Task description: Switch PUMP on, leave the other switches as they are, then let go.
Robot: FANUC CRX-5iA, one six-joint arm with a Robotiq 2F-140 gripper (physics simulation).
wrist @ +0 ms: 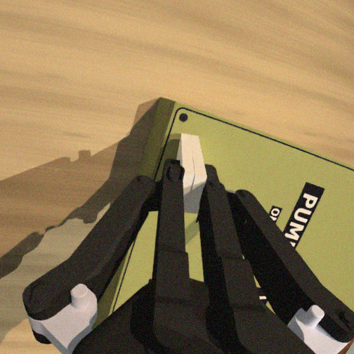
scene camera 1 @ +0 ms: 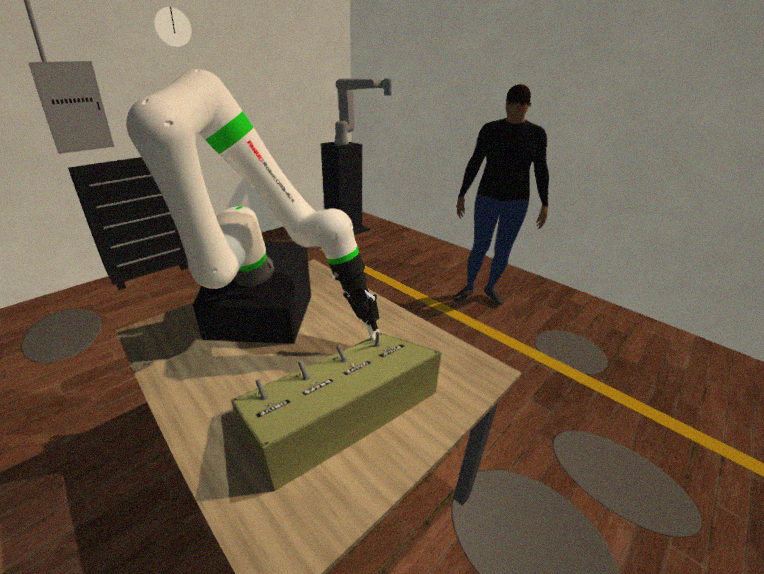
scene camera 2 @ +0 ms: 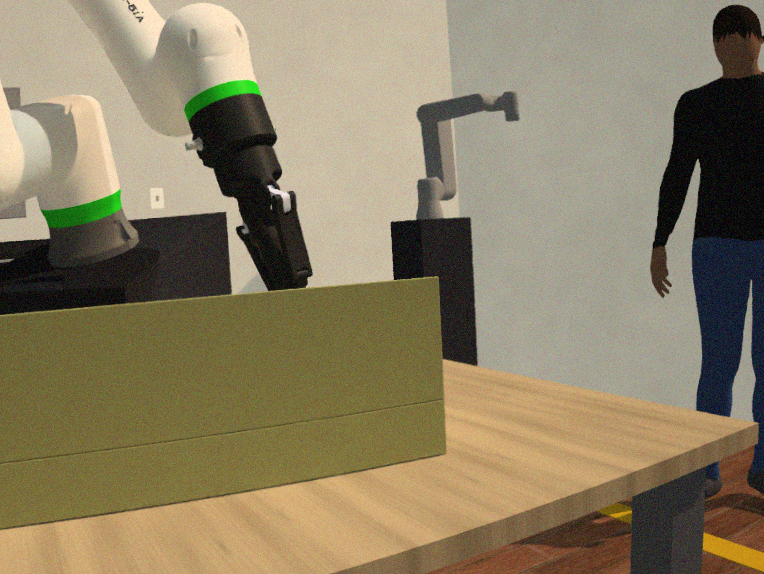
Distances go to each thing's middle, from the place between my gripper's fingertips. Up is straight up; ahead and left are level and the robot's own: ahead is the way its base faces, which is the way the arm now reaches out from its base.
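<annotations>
Relative to the switch box (scene camera 2: 119, 407), my hand is 1 cm below it, 10 cm short of it and 22 cm to the left of it.
</annotations>
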